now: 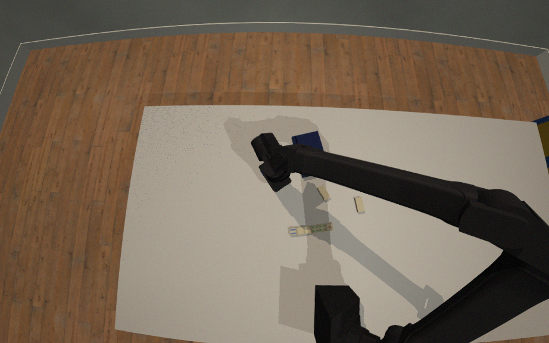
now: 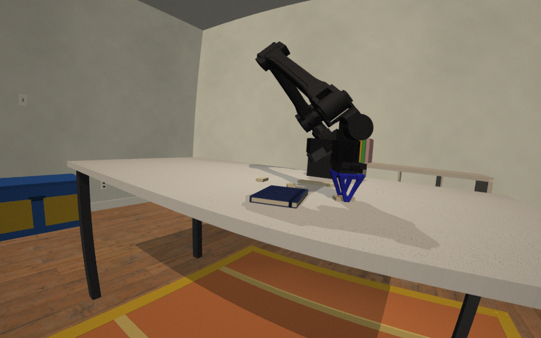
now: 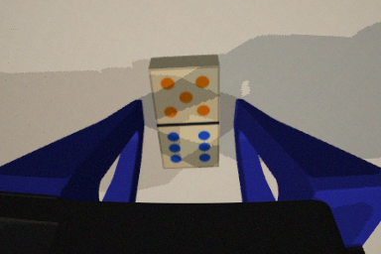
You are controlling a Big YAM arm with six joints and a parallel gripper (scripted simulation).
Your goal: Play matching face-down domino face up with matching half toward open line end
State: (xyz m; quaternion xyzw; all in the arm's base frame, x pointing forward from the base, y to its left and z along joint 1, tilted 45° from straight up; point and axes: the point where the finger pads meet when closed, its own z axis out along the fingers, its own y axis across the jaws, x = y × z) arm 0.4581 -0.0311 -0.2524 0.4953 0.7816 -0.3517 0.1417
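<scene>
My hand is right at the domino. The rest, counted from my hand: dark blue book: 14 cm to the right, 8 cm ahead.
</scene>
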